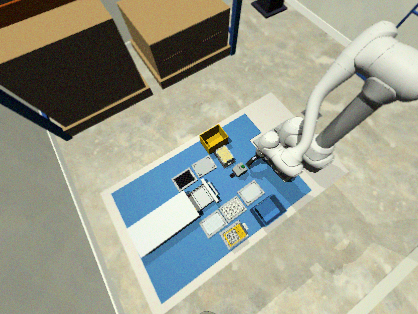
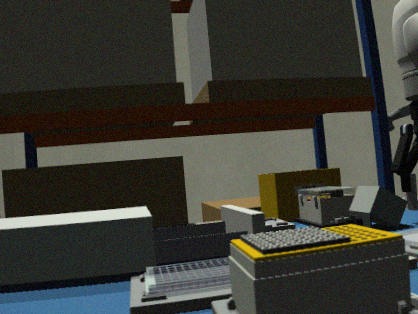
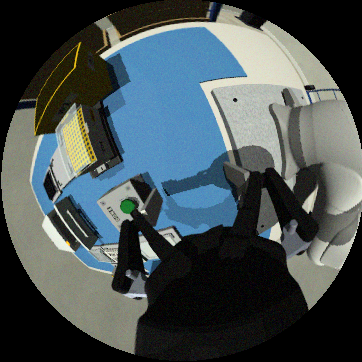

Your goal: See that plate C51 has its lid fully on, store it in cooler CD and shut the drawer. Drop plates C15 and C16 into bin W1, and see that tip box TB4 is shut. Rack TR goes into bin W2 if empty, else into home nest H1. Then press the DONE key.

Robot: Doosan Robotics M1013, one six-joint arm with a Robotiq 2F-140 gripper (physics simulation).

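Frame: origin at the arm's base, x ahead, y left, z up, level; centimetres.
Seen in the pictures: gripper, fingertip midpoint: (image 1: pixel 255 161) (image 3: pixel 191 182); arm's base, link origin: (image 1: pixel 285 141) (image 3: pixel 295 137).
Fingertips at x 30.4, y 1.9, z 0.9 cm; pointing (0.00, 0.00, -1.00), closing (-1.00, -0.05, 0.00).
Observation:
Pixels of each thing's top centre, then the offset from my fingertips to it. "*": a spot on its surface instead.
- grey key box with its green key, top centre: (image 3: pixel 124 209) (image 1: pixel 242 166) dx +11.5, dy -0.8, dz +4.6 cm
- box with a yellow grid, top centre: (image 3: pixel 68 142) (image 2: pixel 324 189) (image 1: pixel 224 153) dx +17.7, dy -16.0, dz +4.6 cm
- yellow bin, top centre: (image 2: pixel 297 171) (image 1: pixel 213 135) dx +18.4, dy -31.1, dz +9.1 cm
- yellow-topped box, top centre: (image 2: pixel 310 233) (image 1: pixel 235 235) dx +41.8, dy +35.2, dz +4.8 cm
- clear plate, top centre: (image 2: pixel 200 268) (image 3: pixel 98 256) (image 1: pixel 213 223) dx +50.3, dy +22.1, dz -0.2 cm
- dotted white piece, top centre: (image 3: pixel 120 257) (image 1: pixel 232 208) dx +33.4, dy +20.6, dz -0.3 cm
- black gridded rack, top centre: (image 3: pixel 47 187) (image 1: pixel 184 178) dx +53.3, dy -15.7, dz -0.3 cm
- flat grey nest, top centre: (image 3: pixel 58 165) (image 1: pixel 204 165) dx +35.3, dy -17.3, dz -1.1 cm
- pale nest, surface spot: (image 1: pixel 251 192) * dx +15.6, dy +17.9, dz -0.9 cm
- blue bin, top centre: (image 1: pixel 270 209) dx +14.1, dy +33.4, dz +9.1 cm
My gripper (image 1: pixel 254 161) (image 3: pixel 191 182) is open and empty, beside the grey key box with its green key (image 1: pixel 242 167) (image 3: pixel 129 205). The white cooler (image 1: pixel 165 222) has its drawer (image 1: pixel 202 196) open. A box with a yellow grid (image 1: pixel 225 156) (image 2: pixel 324 207) (image 3: pixel 77 142) under a clear cover stands by the yellow bin (image 1: pixel 214 138) (image 2: pixel 268 195) (image 3: pixel 92 82). Another yellow-topped box (image 1: pixel 235 235) (image 2: pixel 315 270) has grey tips on part of its top. A clear plate (image 1: pixel 214 223) (image 2: pixel 187 275) and a dotted white piece (image 1: pixel 232 208) sit side by side. Labels are unreadable.
A black gridded rack (image 1: pixel 185 179) and a flat grey nest (image 1: pixel 204 166) lie between cooler and yellow bin. A pale nest (image 1: pixel 251 192) lies near the blue bin (image 1: pixel 268 210). The arm's grey base plate (image 3: pixel 250 120) is right of the gripper. Shelving stands behind the mat.

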